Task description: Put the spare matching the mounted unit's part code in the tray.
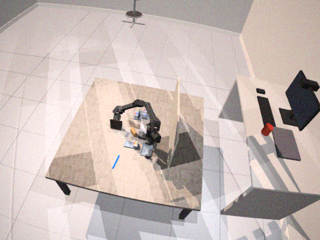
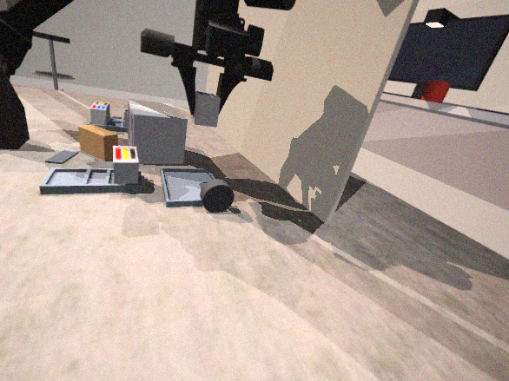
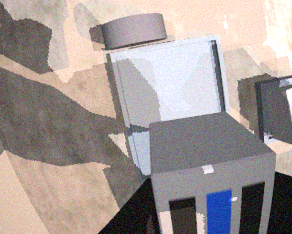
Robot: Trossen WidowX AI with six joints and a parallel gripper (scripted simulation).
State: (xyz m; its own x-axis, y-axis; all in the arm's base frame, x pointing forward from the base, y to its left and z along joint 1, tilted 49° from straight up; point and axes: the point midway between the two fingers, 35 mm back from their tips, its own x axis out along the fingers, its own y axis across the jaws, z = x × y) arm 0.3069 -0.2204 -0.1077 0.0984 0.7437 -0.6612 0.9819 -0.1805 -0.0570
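My gripper tip is now 1 cm past the grey tray and 13 cm above it. From my gripper tip the other things lie so: grey spare block 2 cm above; then slotted grey holder 15 cm behind, 4 cm to the left, 12 cm below; then dark cylinder 1 cm ahead, 7 cm to the right, 11 cm below.
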